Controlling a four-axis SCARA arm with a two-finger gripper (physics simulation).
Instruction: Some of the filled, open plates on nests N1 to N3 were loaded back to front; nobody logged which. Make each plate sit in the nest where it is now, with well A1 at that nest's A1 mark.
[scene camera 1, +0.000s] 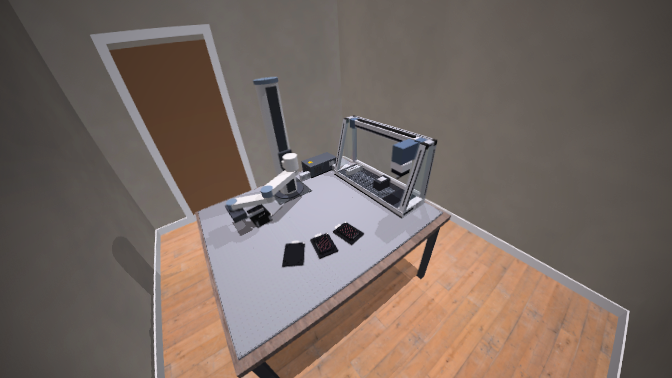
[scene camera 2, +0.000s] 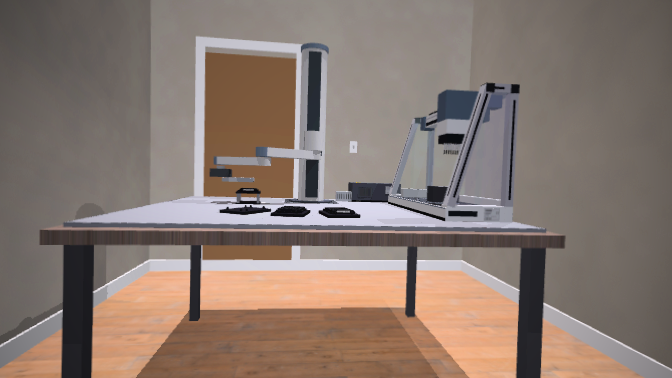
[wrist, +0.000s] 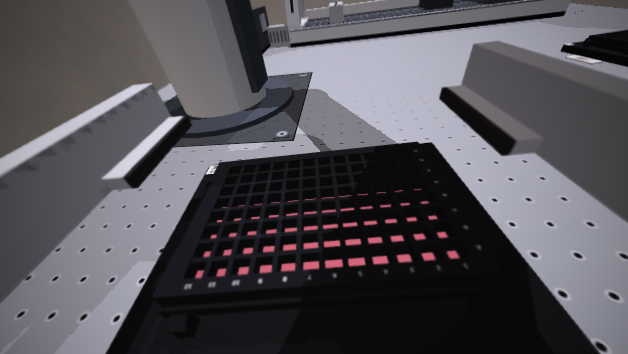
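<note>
My gripper (scene camera 1: 244, 214) (scene camera 2: 239, 179) (wrist: 308, 89) is open and empty, above and beside the plate on the raised stand. That black plate (scene camera 1: 259, 215) (scene camera 2: 248, 191) (wrist: 320, 225) has pink-filled wells. In the wrist view its two-digit marks are at the near left and small letter marks run down the right edge. A white tag (wrist: 212, 170) shows at its far left corner. A middle nest plate (scene camera 1: 324, 245) (scene camera 2: 291, 211) and a right nest plate (scene camera 1: 348, 233) (scene camera 2: 340, 212) sit flat, also filled. The left nest (scene camera 1: 293, 254) (scene camera 2: 245, 210) holds no plate and has pegs. Their A1 marks are too small to read.
The arm's column (scene camera 1: 278, 120) (scene camera 2: 314, 120) (wrist: 210, 65) stands on a dark base plate behind the raised stand. A framed pipetting machine (scene camera 1: 419, 180) (scene camera 2: 509, 150) stands at the right of the table. A dark box (scene camera 1: 320, 165) (scene camera 2: 370, 191) is at the back.
</note>
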